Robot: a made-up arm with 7 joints.
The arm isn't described. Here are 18 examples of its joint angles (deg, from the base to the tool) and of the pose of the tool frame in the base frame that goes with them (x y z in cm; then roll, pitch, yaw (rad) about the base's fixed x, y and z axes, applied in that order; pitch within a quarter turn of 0, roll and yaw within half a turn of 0).
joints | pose
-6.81 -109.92 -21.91 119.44 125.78 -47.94 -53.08 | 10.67 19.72 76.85 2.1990 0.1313 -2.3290
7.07 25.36 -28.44 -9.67 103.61 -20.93 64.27 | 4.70 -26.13 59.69 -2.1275 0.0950 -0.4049
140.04 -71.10 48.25 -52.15 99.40 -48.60 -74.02 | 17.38 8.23 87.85 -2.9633 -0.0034 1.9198
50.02 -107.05 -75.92 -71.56 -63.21 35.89 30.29 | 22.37 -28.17 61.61 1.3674 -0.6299 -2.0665
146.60 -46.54 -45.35 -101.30 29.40 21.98 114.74 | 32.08 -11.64 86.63 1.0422 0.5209 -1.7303
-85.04 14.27 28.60 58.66 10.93 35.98 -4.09 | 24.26 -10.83 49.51 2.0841 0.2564 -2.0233
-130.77 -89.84 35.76 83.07 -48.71 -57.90 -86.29 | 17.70 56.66 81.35 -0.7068 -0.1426 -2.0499
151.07 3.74 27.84 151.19 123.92 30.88 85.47 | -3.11 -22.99 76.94 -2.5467 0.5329 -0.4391
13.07 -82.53 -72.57 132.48 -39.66 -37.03 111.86 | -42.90 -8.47 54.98 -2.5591 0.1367 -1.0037
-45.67 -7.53 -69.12 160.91 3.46 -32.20 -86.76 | -18.54 33.03 49.92 0.3762 -0.5830 -1.1191
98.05 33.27 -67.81 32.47 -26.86 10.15 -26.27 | -24.12 25.83 80.02 2.5750 -1.1503 0.8575
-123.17 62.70 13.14 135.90 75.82 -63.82 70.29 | -22.13 -9.81 98.36 2.1071 0.2185 2.0039
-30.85 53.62 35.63 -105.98 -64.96 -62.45 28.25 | 51.28 -5.68 40.39 -1.9213 -1.2036 1.7093
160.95 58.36 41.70 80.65 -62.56 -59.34 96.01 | -50.42 -20.75 89.16 1.4396 -1.1993 1.0936
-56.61 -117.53 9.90 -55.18 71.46 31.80 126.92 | -2.35 -10.78 69.06 -2.6201 0.1505 -0.1552
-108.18 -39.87 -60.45 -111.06 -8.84 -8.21 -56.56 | -14.94 -5.15 93.44 -0.5647 0.7443 0.0774
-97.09 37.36 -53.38 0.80 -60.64 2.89 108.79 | 6.73 50.68 85.75 2.4521 0.5348 1.7651
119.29 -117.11 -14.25 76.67 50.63 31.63 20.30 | -0.20 48.46 60.00 1.4034 -0.7475 1.0167
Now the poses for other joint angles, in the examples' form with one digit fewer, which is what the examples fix.
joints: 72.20 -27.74 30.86 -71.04 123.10 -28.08 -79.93
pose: 33.3 7.0 76.5 -2.274 -0.652 2.416
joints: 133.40 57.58 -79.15 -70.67 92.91 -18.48 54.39
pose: 13.5 -34.3 85.3 1.074 -0.019 -2.822
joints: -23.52 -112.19 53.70 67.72 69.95 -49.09 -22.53
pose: 8.6 14.4 58.7 0.727 0.319 -3.026
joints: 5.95 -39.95 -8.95 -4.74 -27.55 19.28 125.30
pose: -31.9 39.2 85.3 0.490 -0.404 1.694
